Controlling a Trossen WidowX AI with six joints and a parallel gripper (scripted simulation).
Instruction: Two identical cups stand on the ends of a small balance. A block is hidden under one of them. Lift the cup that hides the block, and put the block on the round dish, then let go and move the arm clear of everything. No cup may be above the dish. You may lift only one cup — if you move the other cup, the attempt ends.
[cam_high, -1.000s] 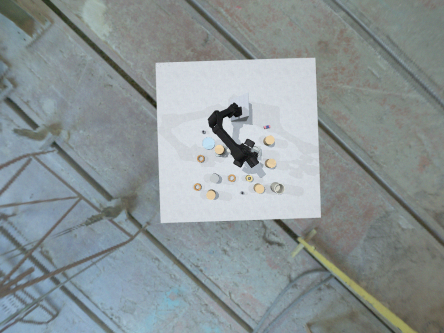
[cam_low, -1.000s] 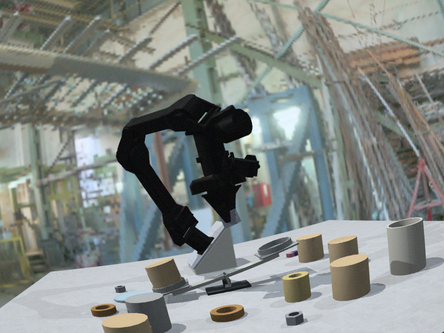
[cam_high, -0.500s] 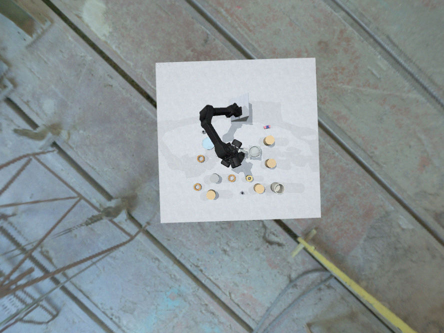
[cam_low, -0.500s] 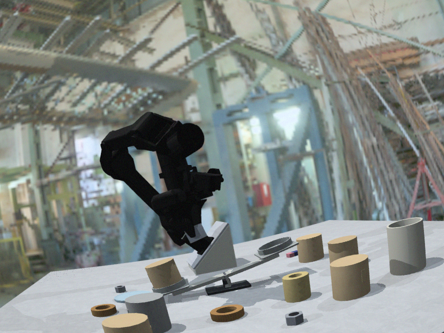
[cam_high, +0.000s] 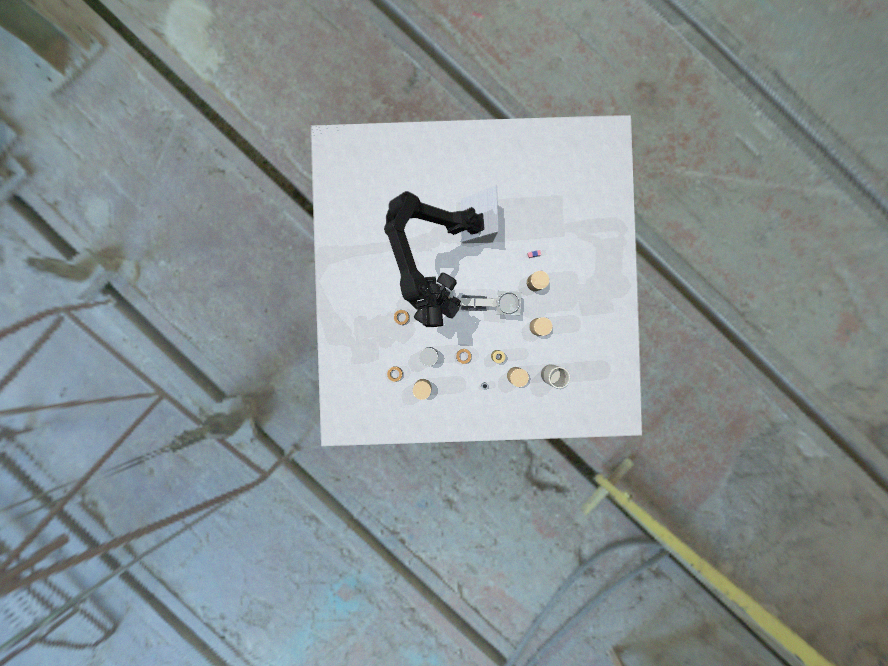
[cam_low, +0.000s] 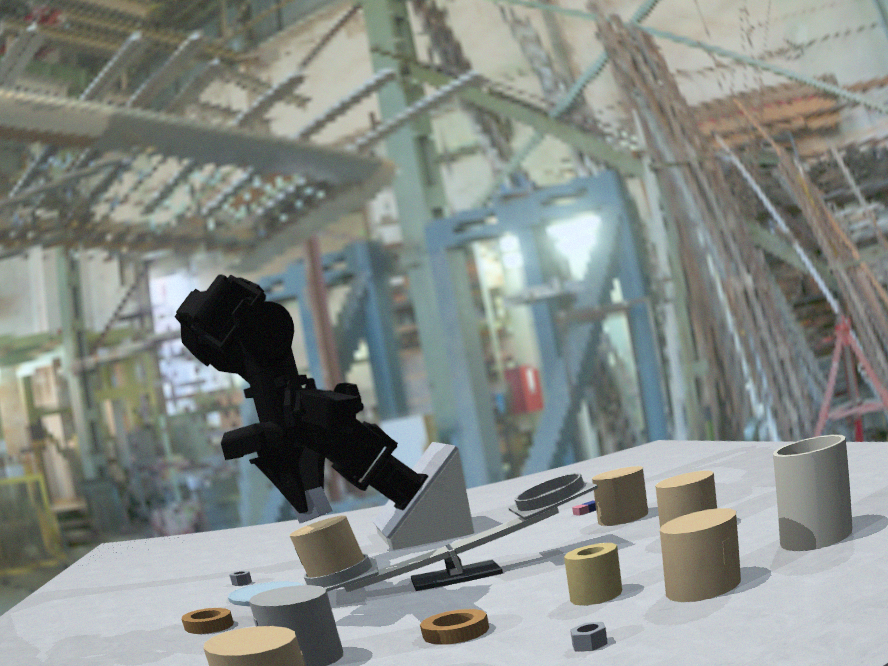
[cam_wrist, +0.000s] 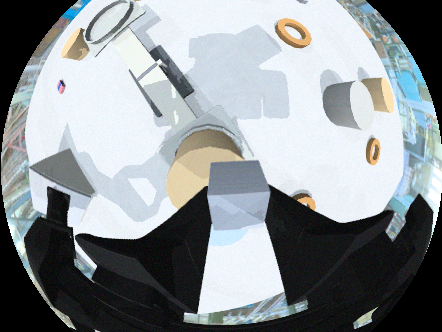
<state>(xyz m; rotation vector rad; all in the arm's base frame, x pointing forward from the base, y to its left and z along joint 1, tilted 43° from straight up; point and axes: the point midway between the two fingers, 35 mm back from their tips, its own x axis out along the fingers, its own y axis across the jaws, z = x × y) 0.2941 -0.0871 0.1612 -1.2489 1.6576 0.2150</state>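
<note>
The tan cup is 5 cm below my gripper tip, 2 cm behind it and 1 cm to the right of it. Round my gripper tip: balance beam 14 cm to the left, 7 cm below; grey block 1 cm above; pale blue round dish 11 cm below, 9 cm behind, 8 cm to the right.
</note>
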